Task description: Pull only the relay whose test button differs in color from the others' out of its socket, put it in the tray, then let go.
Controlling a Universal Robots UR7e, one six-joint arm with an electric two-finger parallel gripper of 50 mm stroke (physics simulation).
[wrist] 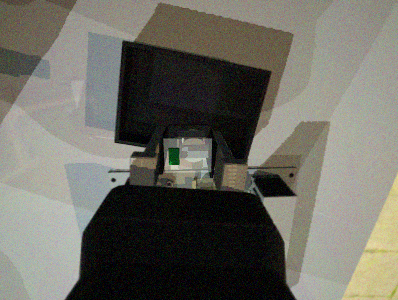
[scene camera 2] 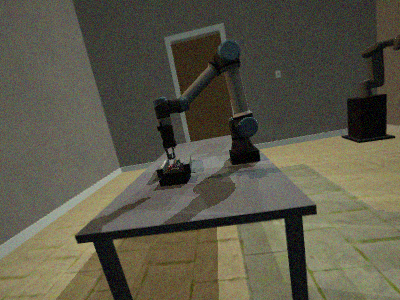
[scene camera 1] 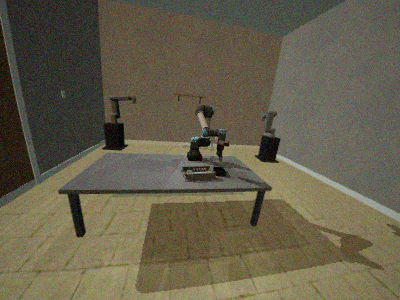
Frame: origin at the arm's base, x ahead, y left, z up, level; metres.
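Where they show: gripper, between the fingertips: (wrist: 187,142) (scene camera 2: 171,158) (scene camera 1: 220,161); arm's base, origin of its link: (scene camera 2: 242,149) (scene camera 1: 194,154).
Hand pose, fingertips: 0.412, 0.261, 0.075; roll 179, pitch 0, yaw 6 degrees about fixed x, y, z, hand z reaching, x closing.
Observation:
Things, the pixels of their top centre, and the offset from my fingertips, as dx, dy, dz. "spot": a spot on its surface instead. Level surfaces: height alone.
- clear-cased relay, centre of its top: (wrist: 188,157) -0.001, +0.004, +0.037
- green test button, centre of its top: (wrist: 173,157) -0.009, +0.002, +0.037
- tray, centre of its top: (wrist: 190,108) (scene camera 2: 175,175) (scene camera 1: 219,169) +0.002, +0.009, -0.104
- relay panel, a spot on its surface: (wrist: 120,171) spot: -0.076, -0.102, -0.138
- pale wire duct, centre of its top: (wrist: 267,287) (scene camera 2: 163,163) (scene camera 1: 201,172) +0.158, -0.217, -0.076
- grey table, height of its surface: dz -0.139
A clear-cased relay (wrist: 192,156) with a green test button (wrist: 173,156) is between the fingers in the wrist view. My gripper (wrist: 187,142) (scene camera 1: 220,159) (scene camera 2: 171,156) is shut on it and holds it raised, above the near edge of the black tray and the adjoining panel edge. The tray (wrist: 134,95) (scene camera 1: 220,171) (scene camera 2: 175,177) lies beyond the fingers in the wrist view, its floor dark; its near edge is partly hidden by the fingers. The relay panel (wrist: 120,171) (scene camera 1: 201,176) is mostly hidden under the gripper body in the wrist view. The other relays' buttons cannot be made out.
A pale wire duct (wrist: 280,215) stands on the panel at the right in the wrist view. The panel and tray stand side by side on the grey table (scene camera 1: 125,175) (scene camera 2: 260,200). Two other arms on black pedestals (scene camera 1: 114,135) (scene camera 1: 269,147) stand away from the table.

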